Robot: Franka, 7 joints.
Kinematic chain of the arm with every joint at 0, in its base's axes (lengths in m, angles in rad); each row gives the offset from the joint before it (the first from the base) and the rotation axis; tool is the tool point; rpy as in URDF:
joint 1: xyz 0 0 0.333 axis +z
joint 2: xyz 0 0 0 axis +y
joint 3: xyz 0 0 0.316 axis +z
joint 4: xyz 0.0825 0 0 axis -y
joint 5: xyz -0.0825 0 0.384 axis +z
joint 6: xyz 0 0 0 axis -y
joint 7: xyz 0.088 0 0 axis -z
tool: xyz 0 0 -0.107 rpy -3.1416 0 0
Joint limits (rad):
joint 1: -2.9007..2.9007
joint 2: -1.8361..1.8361
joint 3: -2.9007..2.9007
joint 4: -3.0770..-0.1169
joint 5: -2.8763..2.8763
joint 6: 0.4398..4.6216
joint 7: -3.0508..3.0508
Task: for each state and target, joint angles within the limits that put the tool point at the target. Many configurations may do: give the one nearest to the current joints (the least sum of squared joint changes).
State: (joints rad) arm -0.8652 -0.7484 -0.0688 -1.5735 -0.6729 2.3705 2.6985
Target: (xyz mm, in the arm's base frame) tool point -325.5 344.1 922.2
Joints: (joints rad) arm -0.9327 -1.5507 -0.0819 -1.3860 -0.6735 2.3504 2.6985
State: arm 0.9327 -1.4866 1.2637 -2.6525 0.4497 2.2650 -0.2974
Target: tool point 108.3 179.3 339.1
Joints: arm 0.4537 -1.4970 1.2051 -3.0770 0.2663 1.7759 -0.2974
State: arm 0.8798 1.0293 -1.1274 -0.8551 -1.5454 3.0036 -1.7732
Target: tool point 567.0 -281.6 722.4
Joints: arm 0.5756 0.5593 -1.6118 -1.3340 -1.6860 3.1551 -1.7732
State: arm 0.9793 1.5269 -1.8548 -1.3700 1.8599 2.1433 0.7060
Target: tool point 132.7 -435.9 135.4
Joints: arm 0.3760 1.7498 -1.2649 -2.4049 1.7358 2.0404 0.7060
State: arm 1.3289 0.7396 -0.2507 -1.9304 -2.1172 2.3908 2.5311
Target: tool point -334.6 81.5 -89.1
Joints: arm 1.9538 1.2501 0.5181 -2.2256 -2.1107 2.5669 2.5311
